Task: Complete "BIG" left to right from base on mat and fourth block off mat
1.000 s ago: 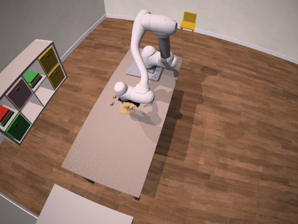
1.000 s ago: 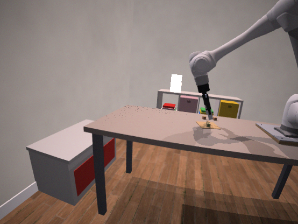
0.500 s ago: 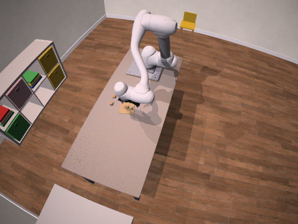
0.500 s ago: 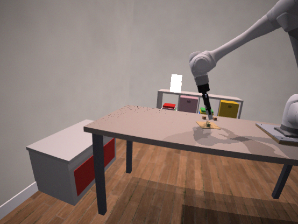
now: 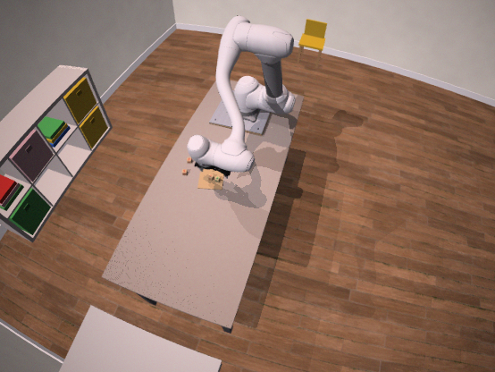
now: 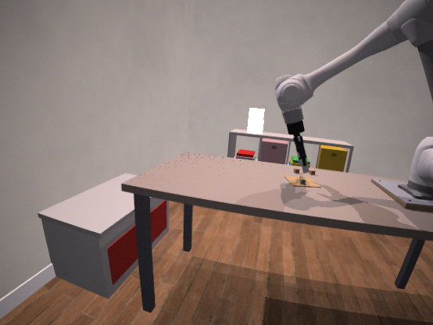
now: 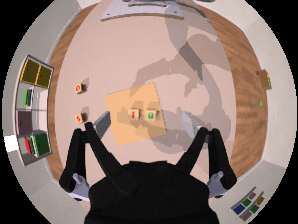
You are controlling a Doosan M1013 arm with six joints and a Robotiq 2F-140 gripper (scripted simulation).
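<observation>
Right now the block is 10 mm ahead of my hand, 190 mm to the right of it and 70 mm below it.
</observation>
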